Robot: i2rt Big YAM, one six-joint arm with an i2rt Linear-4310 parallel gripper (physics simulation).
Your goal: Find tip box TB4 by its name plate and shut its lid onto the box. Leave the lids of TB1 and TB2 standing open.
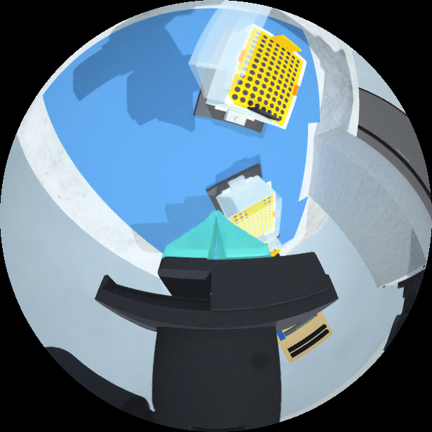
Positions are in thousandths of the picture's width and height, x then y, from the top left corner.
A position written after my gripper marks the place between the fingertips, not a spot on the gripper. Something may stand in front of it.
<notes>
I see my gripper (501, 501) and a clear lid (608, 508).
</notes>
